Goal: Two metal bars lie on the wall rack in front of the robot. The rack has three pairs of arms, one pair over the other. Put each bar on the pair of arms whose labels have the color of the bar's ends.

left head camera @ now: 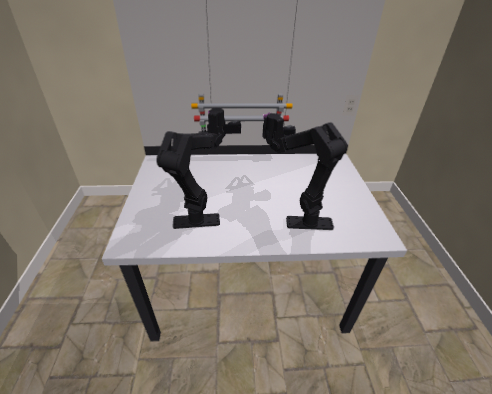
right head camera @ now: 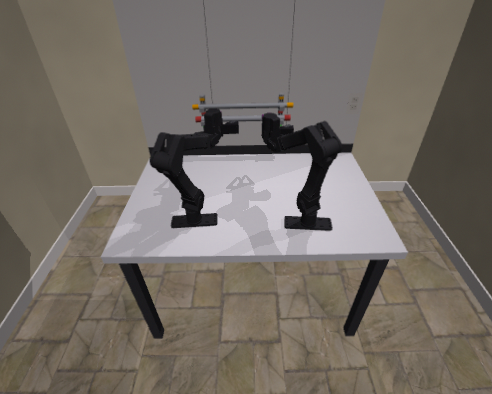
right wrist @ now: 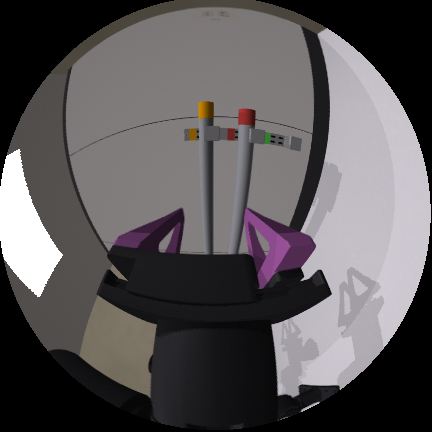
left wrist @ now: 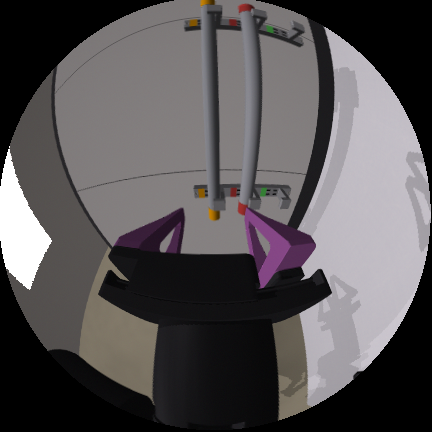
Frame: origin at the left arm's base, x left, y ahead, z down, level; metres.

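Seen in the pictures: left gripper, fingertip midpoint: [left wrist: 214, 212]; right gripper, fingertip midpoint: [right wrist: 213, 212]; left arm's base at its link origin: [left head camera: 196, 221] [right head camera: 194, 221]; right arm's base at its link origin: [left head camera: 309, 223] [right head camera: 307, 223].
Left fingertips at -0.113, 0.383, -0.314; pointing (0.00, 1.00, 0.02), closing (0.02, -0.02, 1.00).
Observation:
Pixels of each thing's top centre, then the offset from my left fingertips to it, as dx, dy, dz. Level surfaces: height alone.
- bar with orange ends, top centre: [left wrist: 202, 93] [right wrist: 202, 224] [left head camera: 242, 103] [right head camera: 242, 103] -0.143, +0.124, -0.013
- bar with red ends, top centre: [left wrist: 244, 95] [right wrist: 231, 223] [left head camera: 241, 115] [right head camera: 242, 115] -0.143, +0.134, +0.057
- white table at its surface level: dz +0.314
The bar with orange ends [left head camera: 240, 106] [right head camera: 242, 105] [left wrist: 211, 100] [right wrist: 206, 165] lies level on the top pair of rack arms, beside the orange labels. The bar with red ends [left head camera: 250, 119] [right head camera: 250, 118] [left wrist: 253, 90] [right wrist: 243, 165] lies on the middle pair, beside the red labels. The lowest pair, with green labels, holds no bar. My left gripper [left wrist: 214, 212] and right gripper [right wrist: 215, 209] are open and empty, with purple fingers pointing at the rack [left wrist: 276, 191] [right wrist: 279, 139]. Both stand back from the bars, touching neither.
The white table [left head camera: 250, 245] [right head camera: 250, 245] carries both arm bases. A dark strip [left head camera: 305, 149] runs along its back edge, below the rack. Two thin dark lines run up the grey wall panel [left head camera: 250, 50] behind the bars.

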